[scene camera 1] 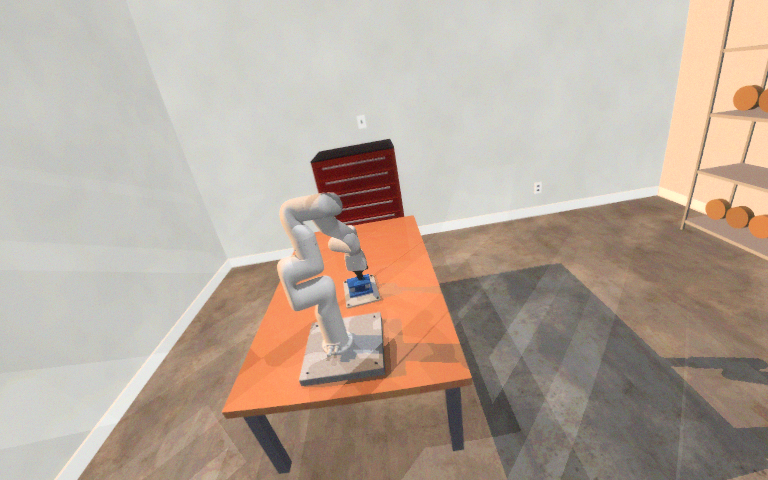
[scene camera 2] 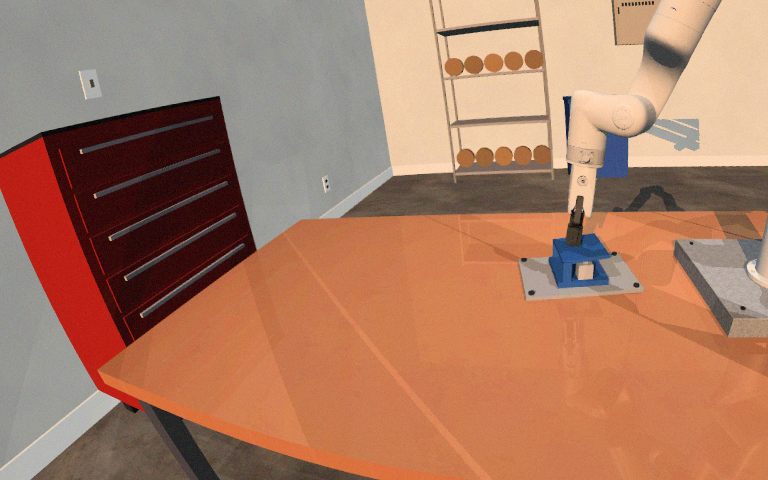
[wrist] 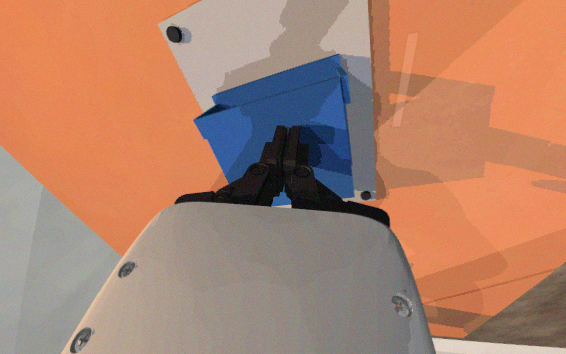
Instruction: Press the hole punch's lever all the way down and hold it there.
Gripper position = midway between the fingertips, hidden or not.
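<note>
Gripper [scene camera 2: 572,243] visible. Blue lever [scene camera 2: 590,249], [wrist: 237,136]. Pale mounting plate [scene camera 2: 538,280], [wrist: 215,53].
</note>
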